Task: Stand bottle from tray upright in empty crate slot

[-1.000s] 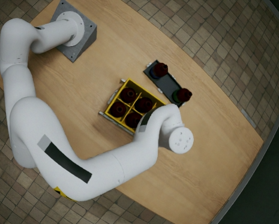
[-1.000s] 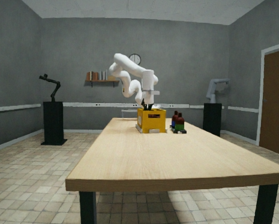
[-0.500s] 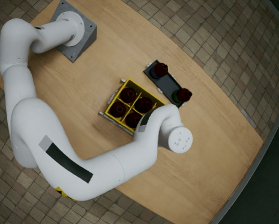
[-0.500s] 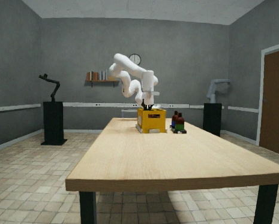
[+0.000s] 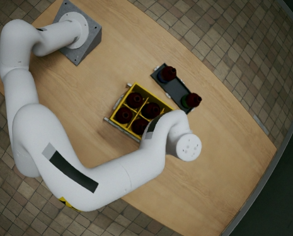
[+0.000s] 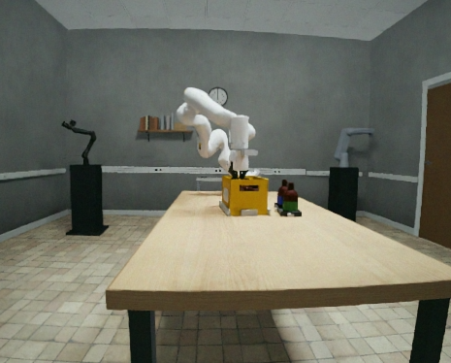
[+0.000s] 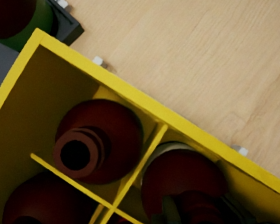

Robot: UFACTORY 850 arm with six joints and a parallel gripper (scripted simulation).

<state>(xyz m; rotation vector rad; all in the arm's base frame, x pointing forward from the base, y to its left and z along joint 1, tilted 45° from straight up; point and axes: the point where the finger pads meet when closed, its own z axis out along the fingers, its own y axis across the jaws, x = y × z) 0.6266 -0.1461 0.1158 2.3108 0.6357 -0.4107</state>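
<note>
Right now the bottle is 7 cm below my hand. Also, from my hand: yellow crate: 9 cm behind, 4 cm to the left, 8 cm below; dark tray: 4 cm behind, 27 cm to the left, 15 cm below.
</note>
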